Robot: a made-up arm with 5 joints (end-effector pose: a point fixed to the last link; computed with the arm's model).
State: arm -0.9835 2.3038 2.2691 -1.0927 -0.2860
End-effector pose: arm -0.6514 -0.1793 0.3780 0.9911 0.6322 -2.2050
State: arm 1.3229 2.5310 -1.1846 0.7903 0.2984
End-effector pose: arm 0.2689 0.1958 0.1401 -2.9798 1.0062 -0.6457
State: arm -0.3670 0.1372 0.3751 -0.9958 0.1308
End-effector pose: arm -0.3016 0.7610 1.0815 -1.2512 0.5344 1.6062
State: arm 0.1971 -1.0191 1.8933 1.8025 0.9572
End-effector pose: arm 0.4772 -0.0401 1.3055 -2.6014 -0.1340 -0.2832
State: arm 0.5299 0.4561 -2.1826 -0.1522 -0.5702
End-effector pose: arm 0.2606 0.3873 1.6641 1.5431 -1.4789 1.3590
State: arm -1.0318 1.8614 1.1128 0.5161 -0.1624
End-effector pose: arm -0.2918 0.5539 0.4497 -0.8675 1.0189 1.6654
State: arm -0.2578 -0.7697 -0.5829 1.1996 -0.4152
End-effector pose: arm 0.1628 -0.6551 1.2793 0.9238 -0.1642 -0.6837
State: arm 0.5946 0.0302 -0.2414 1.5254 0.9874
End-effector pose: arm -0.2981 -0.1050 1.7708 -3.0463 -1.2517 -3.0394
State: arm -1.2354 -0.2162 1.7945 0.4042 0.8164
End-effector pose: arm 0.0406 0.1164 1.8970 -2.0442 -1.3468 -0.4463
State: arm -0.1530 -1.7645 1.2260 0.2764 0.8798
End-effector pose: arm 0.0709 -0.9397 1.0915 -2.6276 -0.0492 -1.7063
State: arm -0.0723 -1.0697 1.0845 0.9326 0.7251
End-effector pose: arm 0.3374 -0.5803 1.4486 -3.0331 -0.5693 -1.1215
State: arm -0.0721 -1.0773 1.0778 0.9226 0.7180
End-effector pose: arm 0.3333 -0.5854 1.4488 -3.0381 -0.5744 -1.1291
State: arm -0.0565 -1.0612 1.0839 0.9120 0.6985
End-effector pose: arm 0.3214 -0.5783 1.4663 -3.0534 -0.6090 -1.1352
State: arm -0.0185 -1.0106 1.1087 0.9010 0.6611
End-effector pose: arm 0.2995 -0.5510 1.5068 -3.0879 -0.6852 -1.1356
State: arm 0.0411 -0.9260 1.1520 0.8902 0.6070
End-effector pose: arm 0.2723 -0.4984 1.5640 3.1295 -0.7990 -1.1181
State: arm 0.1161 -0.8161 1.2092 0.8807 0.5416
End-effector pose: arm 0.2492 -0.4210 1.6238 3.0107 -0.9330 -1.0580
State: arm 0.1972 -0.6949 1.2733 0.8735 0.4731
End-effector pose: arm 0.2391 -0.3280 1.6713 2.8103 -1.0586 -0.9199
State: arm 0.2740 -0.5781 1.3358 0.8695 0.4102
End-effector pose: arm 0.2450 -0.2354 1.6984 2.5182 -1.1432 -0.6858
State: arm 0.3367 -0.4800 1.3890 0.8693 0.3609
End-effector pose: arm 0.2618 -0.1586 1.7067 2.2081 -1.1711 -0.4204
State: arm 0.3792 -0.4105 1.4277 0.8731 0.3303
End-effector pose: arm 0.2802 -0.1064 1.7040 1.9926 -1.1618 -0.2312
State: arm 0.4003 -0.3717 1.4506 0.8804 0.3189
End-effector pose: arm 0.2938 -0.0789 1.6986 1.8990 -1.1459 -0.1444
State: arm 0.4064 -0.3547 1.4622 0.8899 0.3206
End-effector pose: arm 0.3020 -0.0680 1.6940 1.8831 -1.1352 -0.1222
